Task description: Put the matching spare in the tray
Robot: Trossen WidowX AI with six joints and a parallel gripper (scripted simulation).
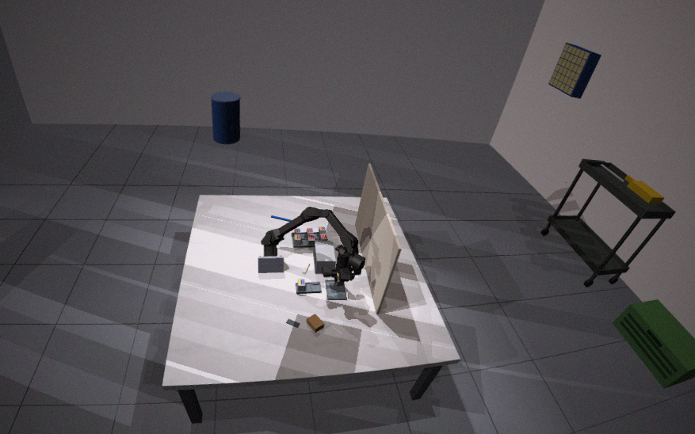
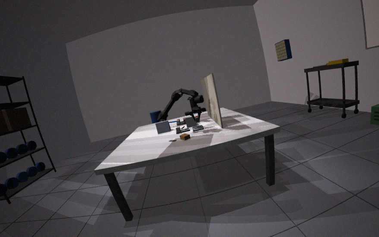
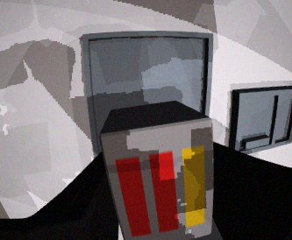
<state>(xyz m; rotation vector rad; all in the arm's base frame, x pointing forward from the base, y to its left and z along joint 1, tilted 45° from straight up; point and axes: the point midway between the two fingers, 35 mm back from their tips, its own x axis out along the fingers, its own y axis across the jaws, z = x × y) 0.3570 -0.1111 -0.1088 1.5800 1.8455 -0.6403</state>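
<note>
My gripper tip is now 150 mm past the holder, 70 mm above it and 10 mm to the right of it. From my gripper tip the other things lie so: mounted unit (200 mm to the left, 70 mm behind, 20 mm below); orange box (210 mm to the right, 120 mm behind, 60 mm below); spare (30 mm above).
</note>
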